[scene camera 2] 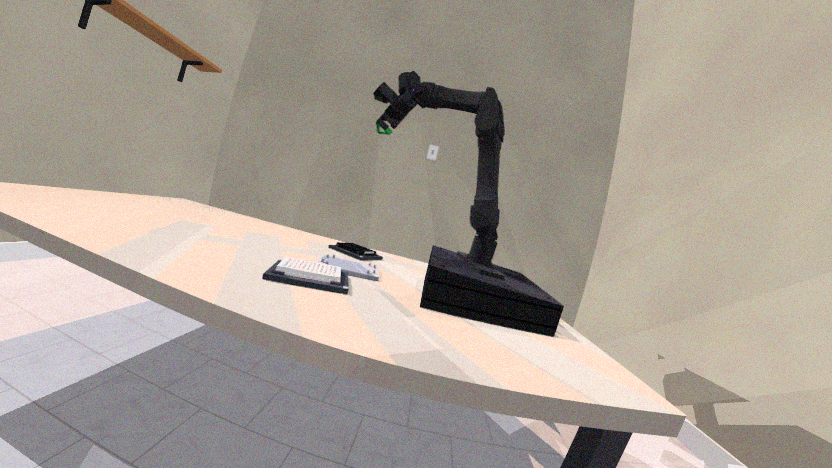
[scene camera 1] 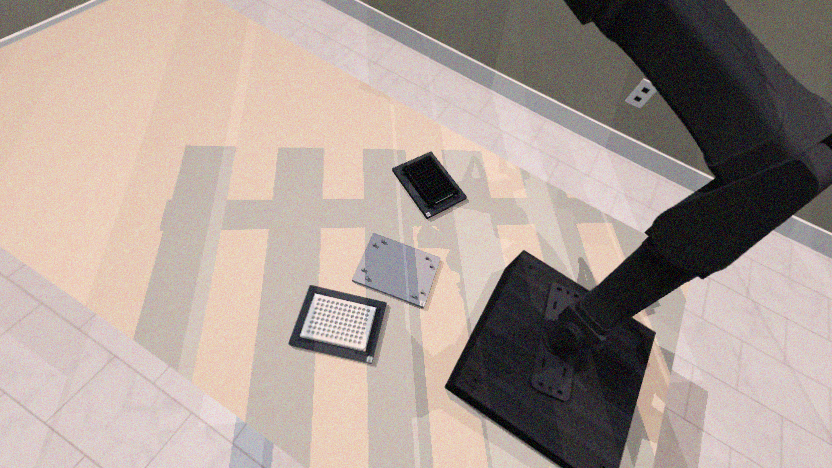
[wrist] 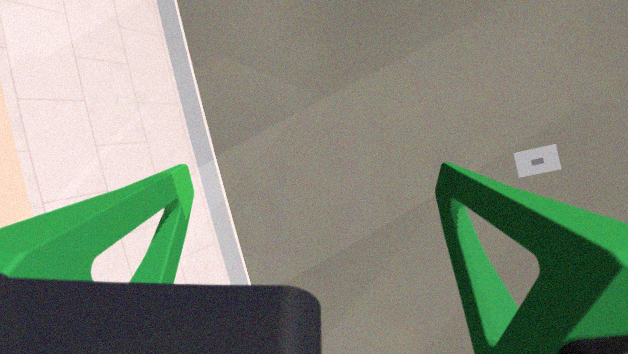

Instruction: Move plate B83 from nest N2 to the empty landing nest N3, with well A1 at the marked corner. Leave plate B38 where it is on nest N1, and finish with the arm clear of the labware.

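A white plate with a grid of wells (scene camera 1: 337,321) (scene camera 2: 308,268) sits on a dark nest (scene camera 1: 334,349) (scene camera 2: 302,284). A black plate (scene camera 1: 430,179) (scene camera 2: 356,250) sits on another dark nest (scene camera 1: 413,192). Between them is a bare grey nest (scene camera 1: 395,267) (scene camera 2: 357,268) with small posts. Each nest has a small pale mark at one corner. No labels are readable, so I cannot tell which plate is B83 or B38. My gripper (scene camera 2: 384,127) (wrist: 314,177) is open and empty, high above the table and well away from the plates. It is out of frame in scene camera 1.
The black arm base block (scene camera 1: 500,372) (scene camera 2: 488,299) stands on the table (scene camera 2: 523,372) beside the nests. The arm rises from it and bends over at height. A wooden wall shelf (scene camera 2: 162,39) is at the upper left in scene camera 2. The wrist view faces floor and wall.
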